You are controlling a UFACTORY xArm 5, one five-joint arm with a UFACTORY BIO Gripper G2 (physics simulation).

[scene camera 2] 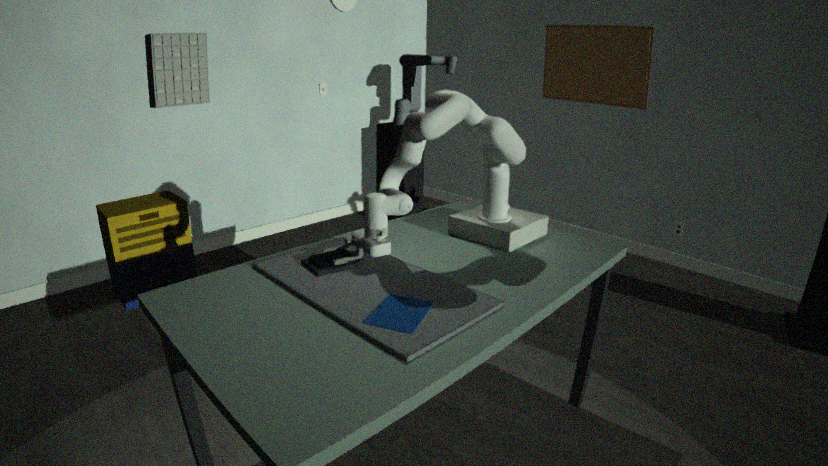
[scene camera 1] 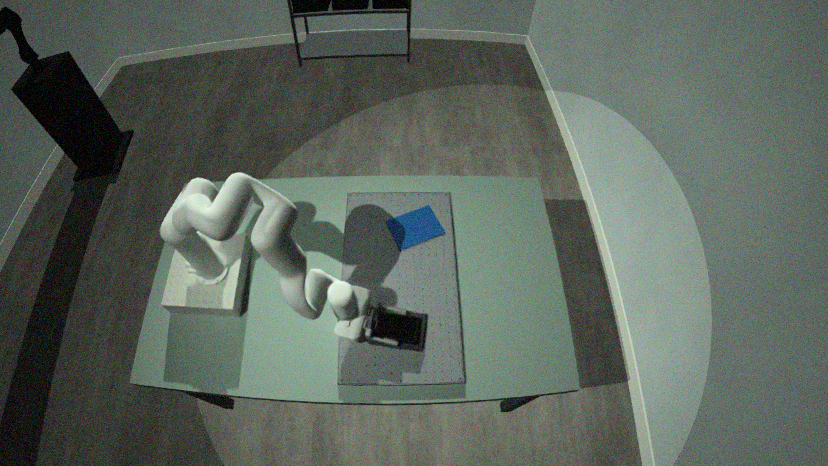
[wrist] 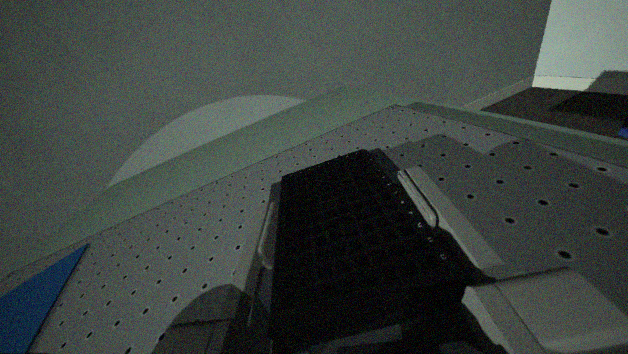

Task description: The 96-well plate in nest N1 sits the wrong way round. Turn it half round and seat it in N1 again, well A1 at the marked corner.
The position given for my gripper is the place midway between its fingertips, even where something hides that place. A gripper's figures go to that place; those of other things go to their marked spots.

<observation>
My gripper [scene camera 1: 402,328]: 123 cm from the lens. A black 96-well plate [scene camera 1: 401,328] is 124 cm from the lens.
</observation>
